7 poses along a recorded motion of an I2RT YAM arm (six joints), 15 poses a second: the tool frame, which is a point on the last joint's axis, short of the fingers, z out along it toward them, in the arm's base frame.
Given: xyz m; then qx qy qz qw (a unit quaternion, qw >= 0).
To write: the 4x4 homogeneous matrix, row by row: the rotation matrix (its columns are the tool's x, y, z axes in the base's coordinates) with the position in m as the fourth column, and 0 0 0 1 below. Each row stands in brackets. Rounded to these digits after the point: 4 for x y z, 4 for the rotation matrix.
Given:
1: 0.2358 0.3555 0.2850 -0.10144 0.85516 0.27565 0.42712
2: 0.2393 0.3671 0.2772 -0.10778 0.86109 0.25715 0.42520
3: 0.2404 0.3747 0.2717 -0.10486 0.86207 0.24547 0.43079
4: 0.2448 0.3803 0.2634 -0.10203 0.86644 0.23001 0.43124
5: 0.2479 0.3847 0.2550 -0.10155 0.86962 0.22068 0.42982
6: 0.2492 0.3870 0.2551 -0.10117 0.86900 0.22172 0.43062
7: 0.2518 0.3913 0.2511 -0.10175 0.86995 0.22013 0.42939
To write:
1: [[-0.6146 -0.4090 0.6746 0.2358], [0.0620 0.8275 0.5581 0.3555], [-0.7864 0.3848 -0.4832 0.2850], [0 0 0 1]]
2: [[-0.6152 -0.4043 0.6768 0.2393], [0.0331 0.8445 0.5345 0.3671], [-0.7877 0.3512 -0.5062 0.2772], [0 0 0 1]]
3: [[-0.6068 -0.3923 0.6913 0.2404], [0.0307 0.8575 0.5136 0.3747], [-0.7942 0.3329 -0.5083 0.2717], [0 0 0 1]]
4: [[-0.6072 -0.3752 0.7004 0.2448], [0.0216 0.8734 0.4866 0.3803], [-0.7942 0.3106 -0.5223 0.2634], [0 0 0 1]]
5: [[-0.6099 -0.3663 0.7027 0.2479], [0.0131 0.8820 0.4711 0.3847], [-0.7924 0.2965 -0.5331 0.2550], [0 0 0 1]]
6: [[-0.6087 -0.3668 0.7036 0.2492], [0.0151 0.8812 0.4725 0.3870], [-0.7933 0.2982 -0.5308 0.2551], [0 0 0 1]]
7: [[-0.6105 -0.3661 0.7023 0.2518], [0.0120 0.8824 0.4704 0.3913], [-0.7919 0.2956 -0.5343 0.2511], [0 0 0 1]]
